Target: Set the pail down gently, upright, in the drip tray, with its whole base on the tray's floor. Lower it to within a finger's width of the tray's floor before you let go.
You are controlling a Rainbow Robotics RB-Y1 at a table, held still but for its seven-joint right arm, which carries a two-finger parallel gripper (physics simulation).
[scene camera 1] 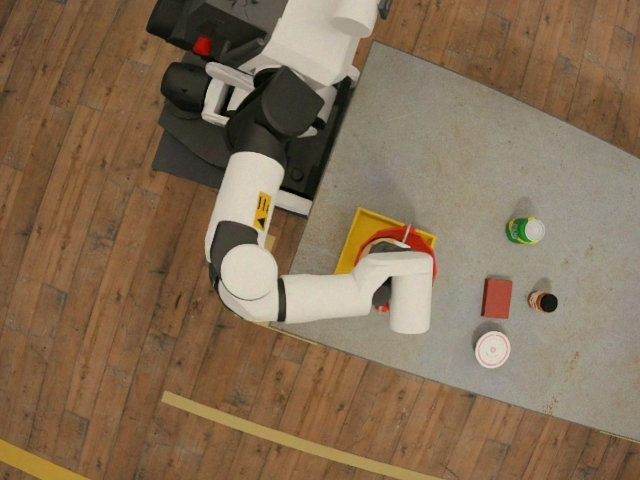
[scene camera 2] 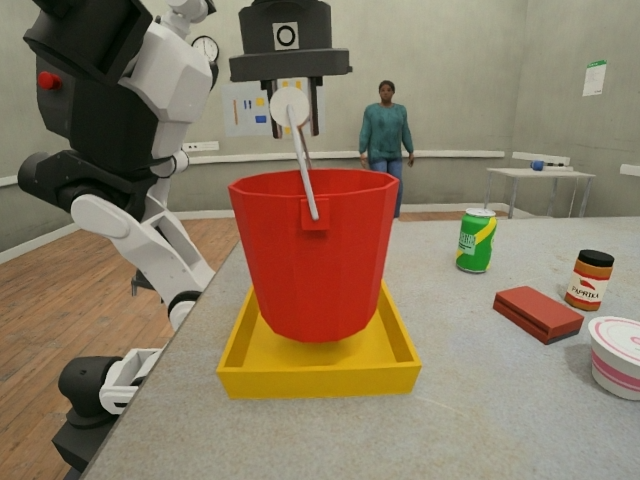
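The red pail (scene camera 1: 419,240) (scene camera 2: 320,268) hangs nearly upright, leaning very slightly, over the yellow drip tray (scene camera 1: 353,248) (scene camera 2: 320,382). In scene camera 2 its base is inside the outline of the tray's walls, with a soft shadow on the tray floor below it; it looks a small gap above that floor. Its far side is hidden. My gripper (scene camera 2: 296,131) points down above the pail, its fingers on both sides of the white grip of the pail's handle, shut on it. The handle slants from the grip to the rim. In scene camera 1 my arm hides the gripper and part of the pail and tray.
On the grey table (scene camera 1: 439,134) (scene camera 2: 465,423), to the tray's right in scene camera 2, stand a green can (scene camera 1: 524,230) (scene camera 2: 476,240), a red box (scene camera 1: 497,298) (scene camera 2: 538,312), a paprika jar (scene camera 1: 542,301) (scene camera 2: 589,281) and a white tub (scene camera 1: 492,349) (scene camera 2: 617,356). A person (scene camera 2: 386,129) stands behind.
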